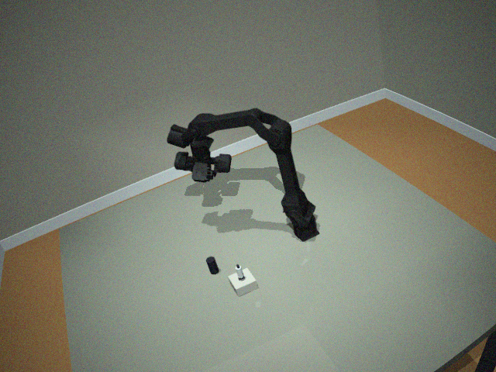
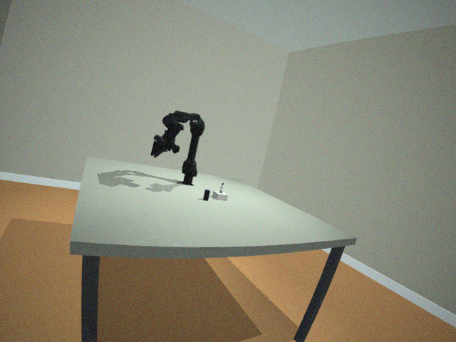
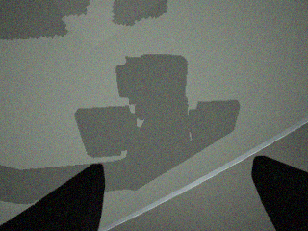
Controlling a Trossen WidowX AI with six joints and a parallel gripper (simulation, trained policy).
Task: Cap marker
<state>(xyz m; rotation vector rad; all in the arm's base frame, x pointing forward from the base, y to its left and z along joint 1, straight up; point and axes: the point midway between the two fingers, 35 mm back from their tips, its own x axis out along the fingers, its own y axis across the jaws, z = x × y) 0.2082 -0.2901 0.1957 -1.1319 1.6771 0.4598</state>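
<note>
My gripper tip is now 29 cm to the right of the black cap, 14 cm above it and 12 cm short of it. From my gripper tip the other things lie so: holder block 40 cm to the left, 15 cm below, 6 cm ahead.
</note>
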